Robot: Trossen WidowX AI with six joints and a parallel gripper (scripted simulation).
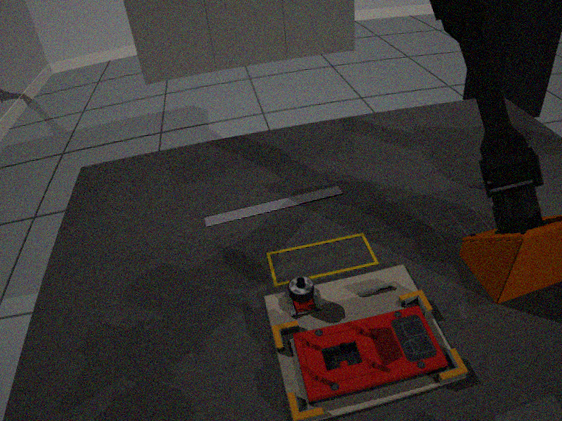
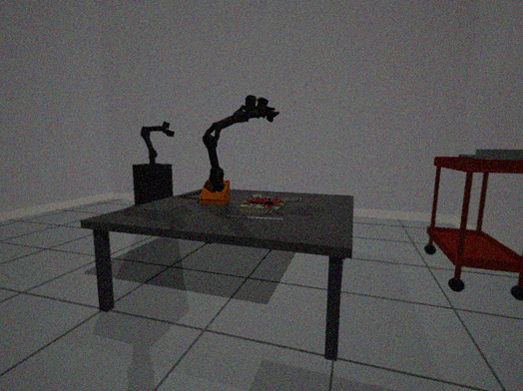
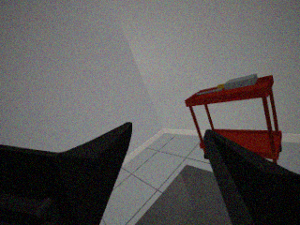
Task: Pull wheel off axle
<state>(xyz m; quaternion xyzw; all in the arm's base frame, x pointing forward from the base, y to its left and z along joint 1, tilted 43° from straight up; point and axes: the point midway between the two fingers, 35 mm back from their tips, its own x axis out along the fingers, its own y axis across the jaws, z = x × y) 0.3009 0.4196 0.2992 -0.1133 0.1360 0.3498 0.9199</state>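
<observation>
The grey wheel is 10 mm ahead of my gripper tip, 160 mm to the right of it and 560 mm below it. Round my gripper tip: black upright axle: 10 mm ahead, 160 mm to the right, 560 mm below.
</observation>
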